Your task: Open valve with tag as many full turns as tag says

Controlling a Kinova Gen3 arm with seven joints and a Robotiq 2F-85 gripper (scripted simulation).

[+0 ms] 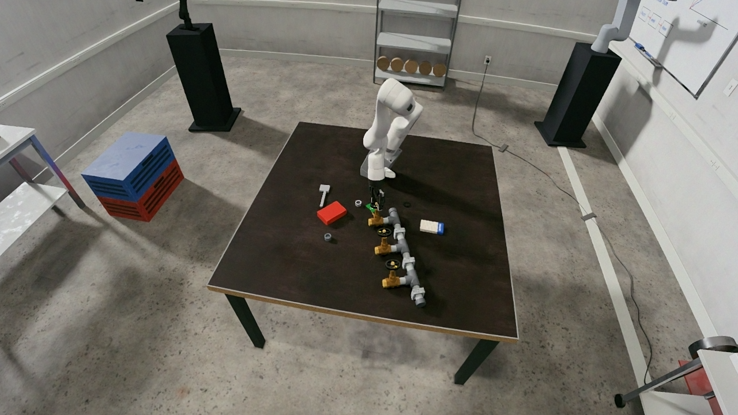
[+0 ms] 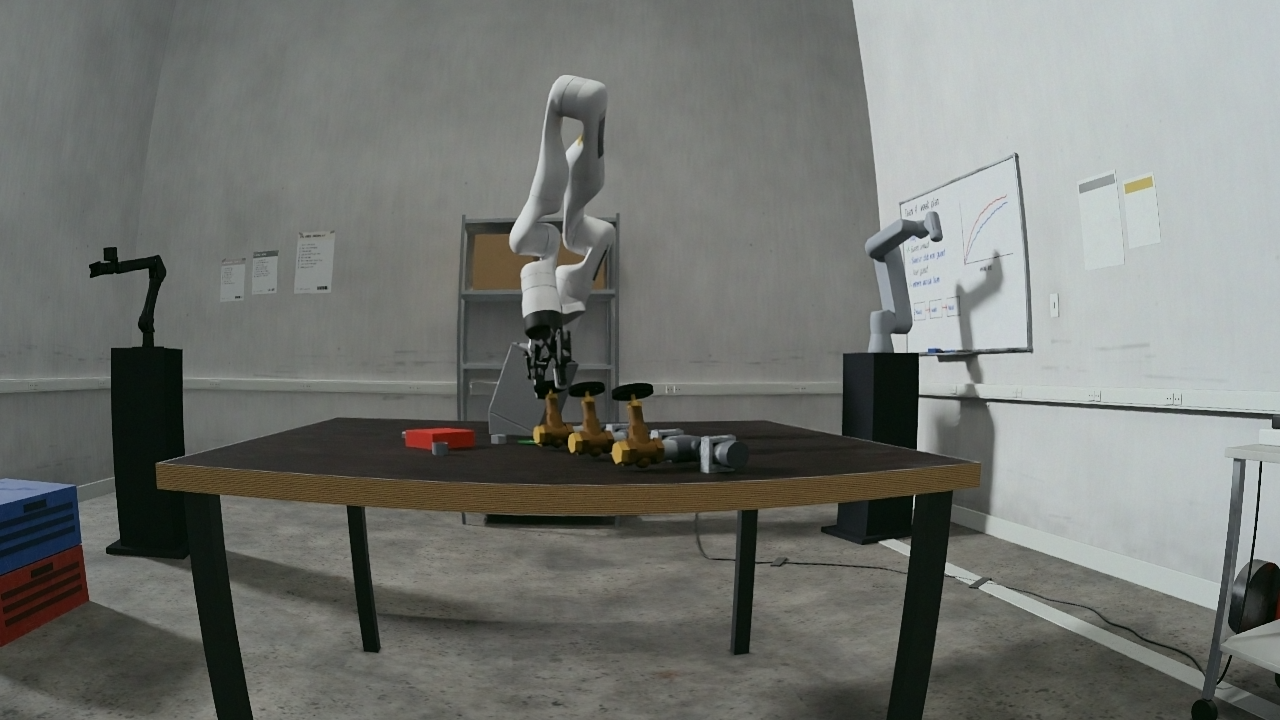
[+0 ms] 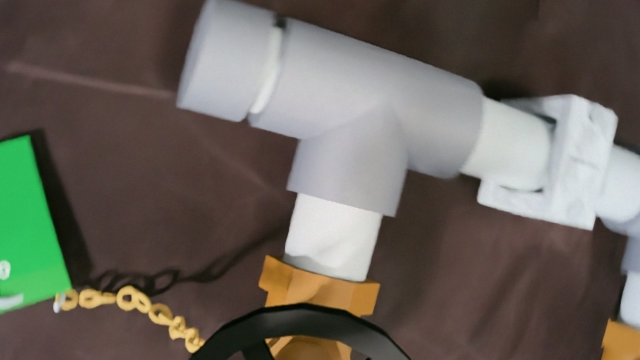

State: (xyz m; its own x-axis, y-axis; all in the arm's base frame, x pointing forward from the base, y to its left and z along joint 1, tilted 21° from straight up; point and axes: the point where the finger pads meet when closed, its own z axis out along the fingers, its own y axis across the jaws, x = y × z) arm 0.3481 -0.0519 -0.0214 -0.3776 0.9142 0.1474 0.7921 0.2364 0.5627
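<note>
The green tag lies 110 mm below my hand, 90 mm behind it and 20 mm to the right of it. Also, from my hand: white-and-blue box 270 mm to the left, 110 mm below, 40 mm ahead; red block 220 mm to the right, 100 mm below, 30 mm behind; small grey ring 220 mm to the right, 120 mm ahead, 110 mm below.
</note>
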